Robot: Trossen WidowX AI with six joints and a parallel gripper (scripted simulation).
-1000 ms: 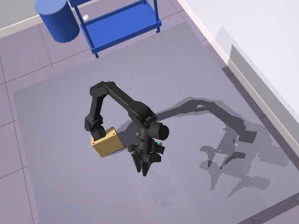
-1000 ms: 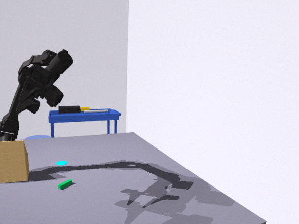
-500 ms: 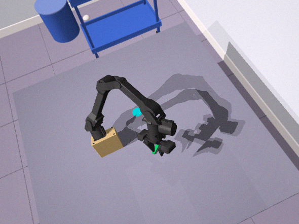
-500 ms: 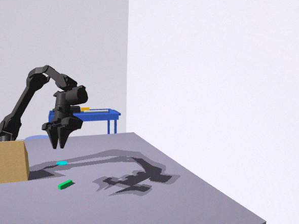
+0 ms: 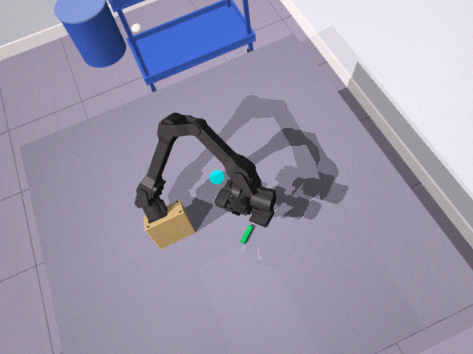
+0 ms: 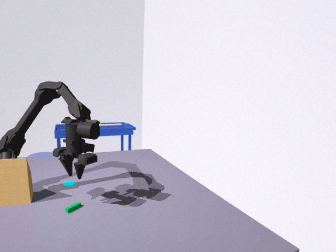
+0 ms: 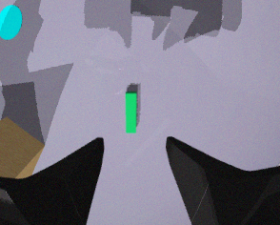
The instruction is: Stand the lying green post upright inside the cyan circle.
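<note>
Right now my gripper tip is 1 cm past the green post, 1 cm to the left of it and 12 cm above it. From my gripper tip the other things lie so: cyan circle (3 cm behind, 25 cm to the left, 12 cm below).
</note>
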